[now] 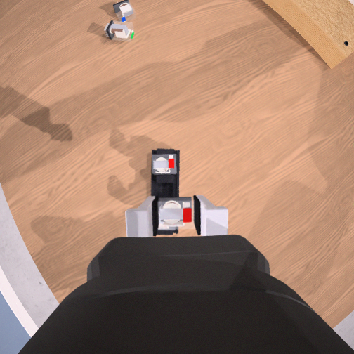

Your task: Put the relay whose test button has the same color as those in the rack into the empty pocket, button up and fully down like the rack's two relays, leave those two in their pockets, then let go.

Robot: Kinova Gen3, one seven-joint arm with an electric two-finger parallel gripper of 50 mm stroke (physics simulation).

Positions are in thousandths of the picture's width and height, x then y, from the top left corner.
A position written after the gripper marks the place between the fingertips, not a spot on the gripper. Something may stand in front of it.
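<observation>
Black rack (459, 524) visible. Gripper (496, 592) likewise.
</observation>
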